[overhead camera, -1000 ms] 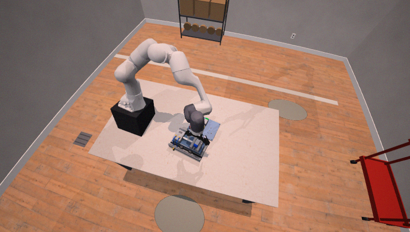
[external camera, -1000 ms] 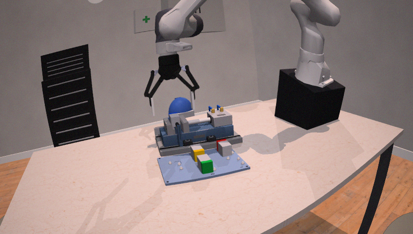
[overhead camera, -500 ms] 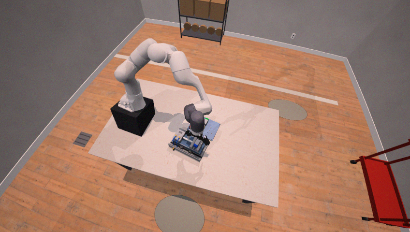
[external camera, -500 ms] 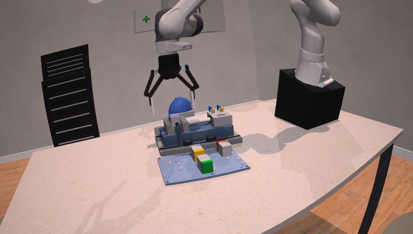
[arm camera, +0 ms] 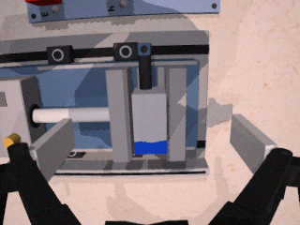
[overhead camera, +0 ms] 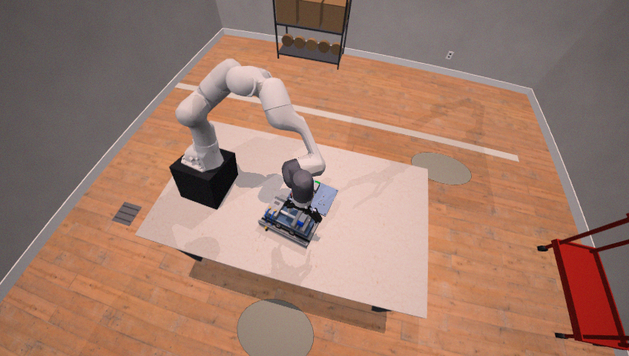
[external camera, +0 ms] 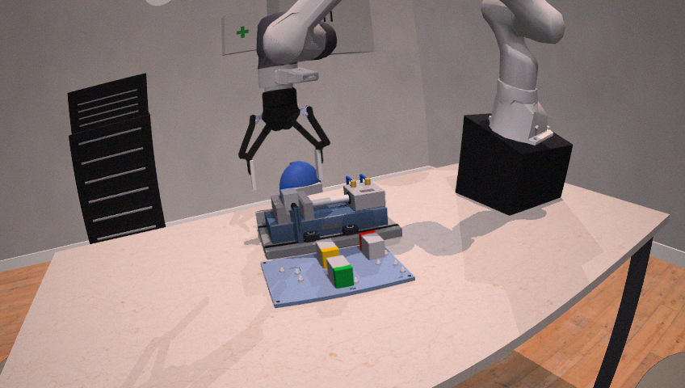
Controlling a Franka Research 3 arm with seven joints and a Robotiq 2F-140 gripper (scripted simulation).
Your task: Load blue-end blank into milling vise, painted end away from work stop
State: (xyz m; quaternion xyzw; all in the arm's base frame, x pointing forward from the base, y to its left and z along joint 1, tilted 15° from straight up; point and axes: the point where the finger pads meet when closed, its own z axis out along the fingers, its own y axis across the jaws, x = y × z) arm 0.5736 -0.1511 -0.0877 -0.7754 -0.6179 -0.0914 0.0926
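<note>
The blue-ended blank lies 4 cm below my hand. The rest, counted from my hand: moving jaw: 3 cm behind, 1 cm to the left, 6 cm below; then black work stop rod: 5 cm to the left, 5 cm below; then fixed jaw: 2 cm ahead, 1 cm to the right, 6 cm below.
</note>
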